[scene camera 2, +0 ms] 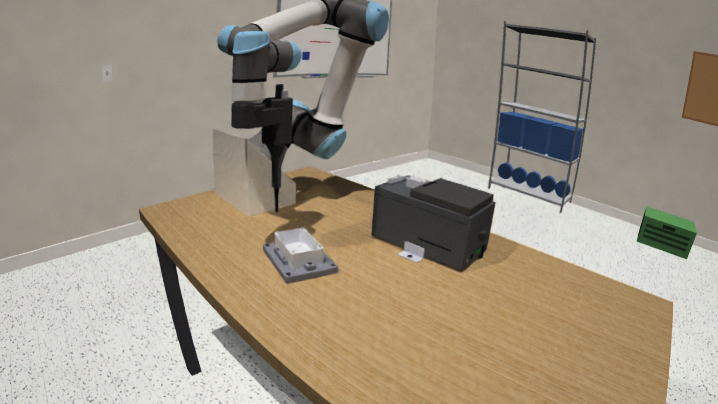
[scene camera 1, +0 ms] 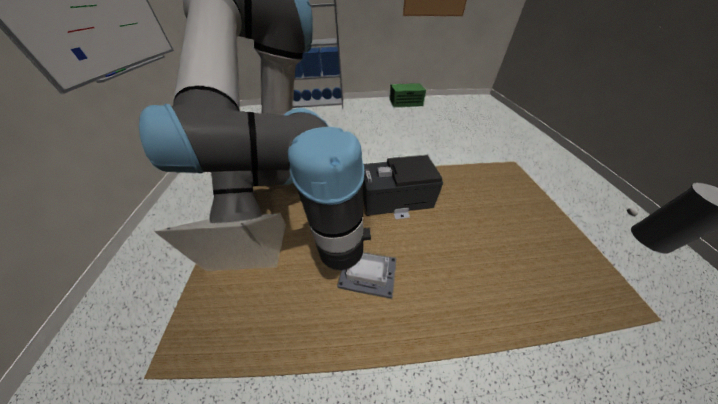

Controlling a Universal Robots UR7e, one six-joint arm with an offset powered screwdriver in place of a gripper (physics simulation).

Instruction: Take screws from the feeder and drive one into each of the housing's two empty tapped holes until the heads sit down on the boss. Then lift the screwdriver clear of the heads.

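Observation:
My screwdriver (scene camera 2: 276, 208) points straight down in the scene camera 2 view. Its thin bit tip hangs in the air above and behind the housing, apart from it. In the scene camera 1 view the wrist hides the bit. Whether a screw sits on the tip is too small to tell. The white, open-topped housing (scene camera 1: 369, 269) (scene camera 2: 307, 258) sits on a grey plate (scene camera 1: 375, 290) (scene camera 2: 307, 274). Its tapped holes and any screw heads are too small to make out. The black screw feeder (scene camera 1: 409, 196) (scene camera 2: 421, 226) stands behind and to the right of the housing in the scene camera 1 view.
A small metal bracket (scene camera 1: 401, 214) (scene camera 2: 411, 253) is at the feeder's foot. A pale angular block (scene camera 1: 230, 246) (scene camera 2: 229, 165) stands by the arm's base. The wooden table (scene camera 1: 476, 281) (scene camera 2: 426, 321) carries these things. A dark cylinder (scene camera 1: 675, 221) shows at the right of the scene camera 1 view.

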